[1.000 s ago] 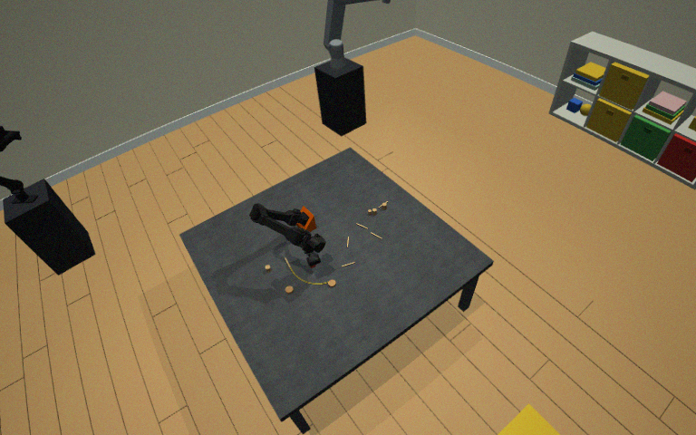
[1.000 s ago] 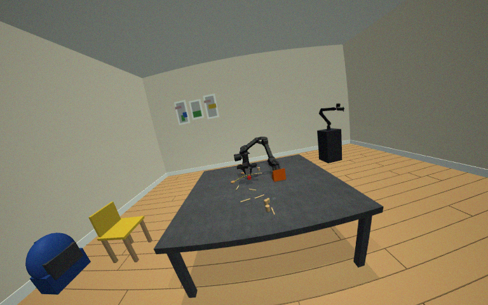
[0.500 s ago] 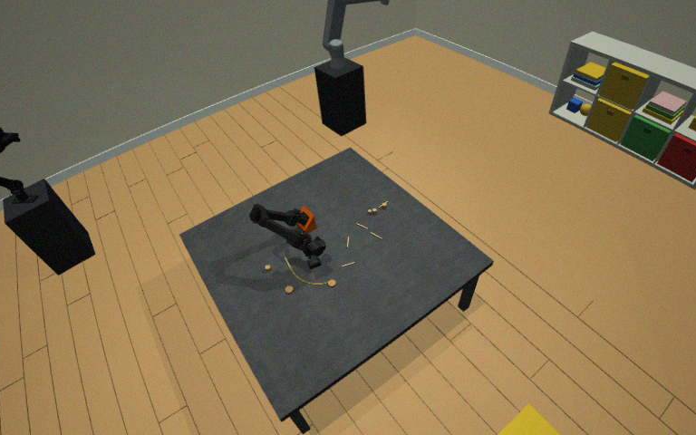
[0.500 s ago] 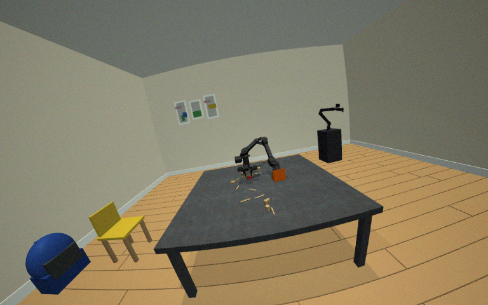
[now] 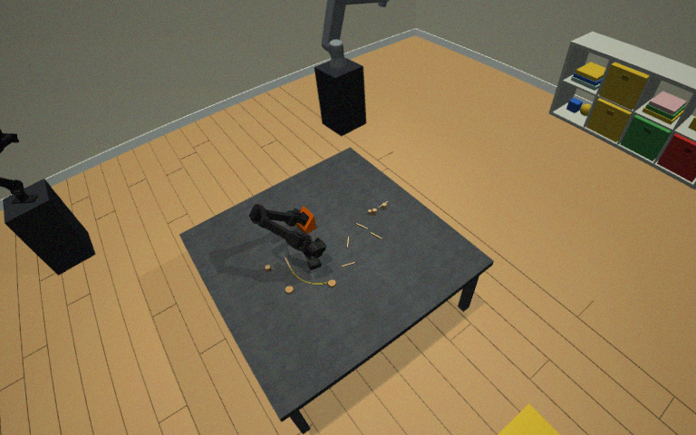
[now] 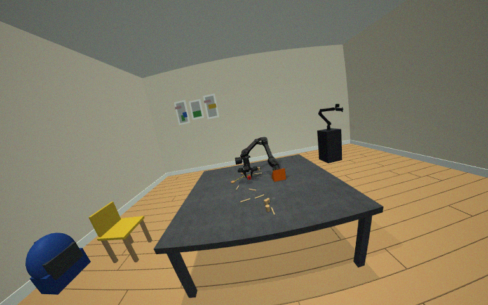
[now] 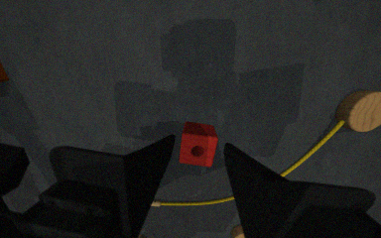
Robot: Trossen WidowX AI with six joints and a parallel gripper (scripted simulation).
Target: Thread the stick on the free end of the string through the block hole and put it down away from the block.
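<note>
Now: the red block right at my gripper tip. Also, from my gripper tip: round wooden button 16 cm ahead, 1 cm to the left, 1 cm below; thin wooden stick 10 cm to the right, 9 cm behind, 2 cm below.
</note>
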